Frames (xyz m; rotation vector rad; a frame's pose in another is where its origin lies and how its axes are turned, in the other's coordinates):
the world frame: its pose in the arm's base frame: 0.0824 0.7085 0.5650 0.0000 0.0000 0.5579
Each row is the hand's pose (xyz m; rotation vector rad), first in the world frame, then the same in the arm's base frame.
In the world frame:
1: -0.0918 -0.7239 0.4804 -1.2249 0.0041 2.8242
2: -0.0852 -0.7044 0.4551 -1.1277 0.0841 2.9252
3: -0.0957 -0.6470 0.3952 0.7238 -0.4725 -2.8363
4: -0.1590 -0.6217 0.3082 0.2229 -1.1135 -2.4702
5: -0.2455 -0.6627 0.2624 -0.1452 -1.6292 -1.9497
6: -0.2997 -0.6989 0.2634 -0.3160 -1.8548 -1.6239
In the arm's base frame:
1: 0.3878 0.0458 1.0454 1.0573 0.2990 -2.4594
2: 0.3830 0.0658 1.0201 0.9592 0.1989 -2.4381
3: 0.3437 0.1089 0.9602 0.7197 -0.2222 -2.3131
4: 0.2766 0.0969 0.8732 0.4639 -0.8988 -1.9720
5: 0.2250 0.0163 0.8274 0.2826 -1.4691 -1.5172
6: 0.1981 -0.0431 0.8284 0.1923 -1.7377 -1.2342

